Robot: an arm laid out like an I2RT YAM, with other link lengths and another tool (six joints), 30 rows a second.
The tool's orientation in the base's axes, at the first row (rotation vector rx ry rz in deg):
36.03, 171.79, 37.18
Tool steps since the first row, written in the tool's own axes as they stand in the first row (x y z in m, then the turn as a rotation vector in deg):
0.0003, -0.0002, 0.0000, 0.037, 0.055, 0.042
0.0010, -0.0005, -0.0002, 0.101, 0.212, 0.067
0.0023, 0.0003, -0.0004, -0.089, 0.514, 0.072
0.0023, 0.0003, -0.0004, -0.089, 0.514, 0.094
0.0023, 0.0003, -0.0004, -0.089, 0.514, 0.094
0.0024, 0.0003, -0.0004, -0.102, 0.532, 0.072
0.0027, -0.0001, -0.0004, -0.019, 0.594, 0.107
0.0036, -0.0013, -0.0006, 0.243, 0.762, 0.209
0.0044, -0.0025, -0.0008, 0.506, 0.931, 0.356
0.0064, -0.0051, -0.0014, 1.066, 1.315, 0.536
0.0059, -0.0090, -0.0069, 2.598, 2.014, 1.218
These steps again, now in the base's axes. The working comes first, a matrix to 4 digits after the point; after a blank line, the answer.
The tool's axes in the first row as the columns of a matrix, in the base's axes (used below as rounded here):
-0.9193, 0.3824, 0.0929
0.3866, 0.8335, 0.3948
0.0736, 0.3988, -0.9141

-0.0004, -0.0001, -0.0001, -0.009, 0.077, -0.014
-0.0011, -0.0001, 0.0001, -0.006, 0.242, 0.031
-0.0020, 0.0010, 0.0007, 0.285, 0.422, 0.133
-0.0020, 0.0010, 0.0007, 0.287, 0.431, 0.113
-0.0020, 0.0010, 0.0007, 0.287, 0.431, 0.113
-0.0021, 0.0010, 0.0007, 0.304, 0.432, 0.139
-0.0026, 0.0008, 0.0005, 0.255, 0.530, 0.138
-0.0039, 0.0001, 0.0003, 0.087, 0.812, 0.131
-0.0051, -0.0007, 0.0001, -0.076, 1.112, 0.083
-0.0080, -0.0023, -0.0003, -0.427, 1.720, 0.113
-0.0095, -0.0079, 0.0032, -1.505, 3.164, -0.119

